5 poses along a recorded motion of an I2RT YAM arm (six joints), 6.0 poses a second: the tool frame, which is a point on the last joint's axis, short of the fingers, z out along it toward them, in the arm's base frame.
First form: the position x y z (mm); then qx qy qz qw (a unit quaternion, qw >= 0).
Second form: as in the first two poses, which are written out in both.
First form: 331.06 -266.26 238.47 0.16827 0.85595 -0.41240 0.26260
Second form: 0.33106 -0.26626 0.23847 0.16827 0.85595 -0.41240 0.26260
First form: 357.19 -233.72 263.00 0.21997 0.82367 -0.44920 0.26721
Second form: 0.35719 -0.23372 0.26300 0.21997 0.82367 -0.44920 0.26721
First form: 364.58 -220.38 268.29 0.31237 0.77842 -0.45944 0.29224
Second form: 0.36458 -0.22038 0.26829 0.31237 0.77842 -0.45944 0.29224
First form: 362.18 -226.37 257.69 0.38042 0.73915 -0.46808 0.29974
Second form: 0.36218 -0.22637 0.25769 0.38042 0.73915 -0.46808 0.29974
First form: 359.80 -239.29 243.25 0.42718 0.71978 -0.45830 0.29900
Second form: 0.35980 -0.23929 0.24325 0.42718 0.71978 -0.45830 0.29900
